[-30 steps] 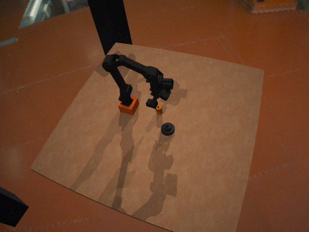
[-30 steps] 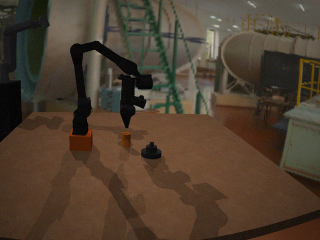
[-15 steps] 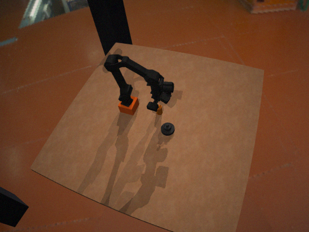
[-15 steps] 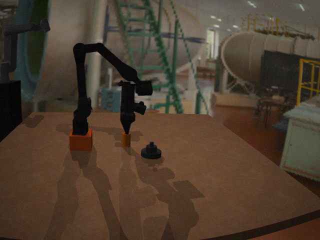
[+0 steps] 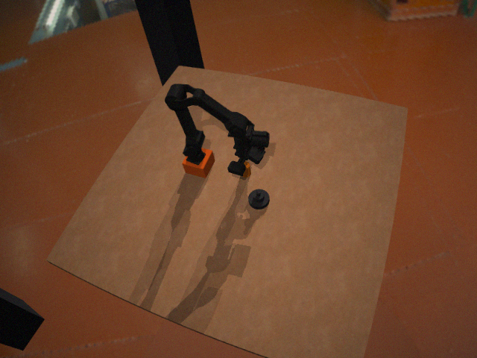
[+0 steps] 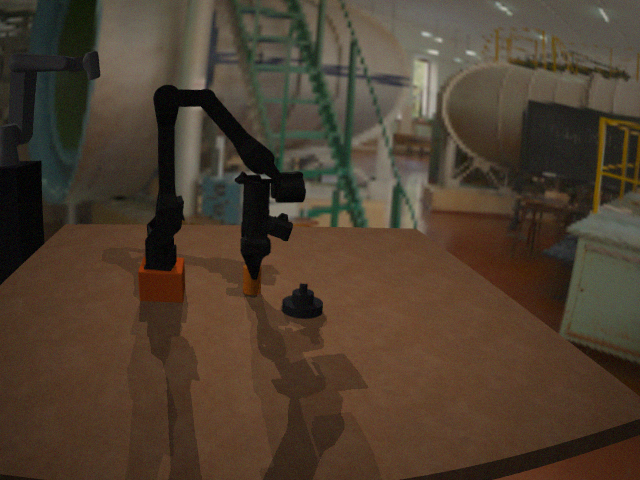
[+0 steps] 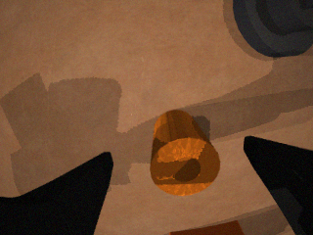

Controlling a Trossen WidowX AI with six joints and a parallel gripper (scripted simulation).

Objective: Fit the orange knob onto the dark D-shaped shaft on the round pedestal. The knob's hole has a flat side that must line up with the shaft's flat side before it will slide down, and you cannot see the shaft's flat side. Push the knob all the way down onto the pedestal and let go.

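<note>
Now: gripper tip 20 mm above the orange knob. Also, from my gripper tip: dark round pedestal: 110 mm ahead, 100 mm to the right, 20 mm below.
</note>
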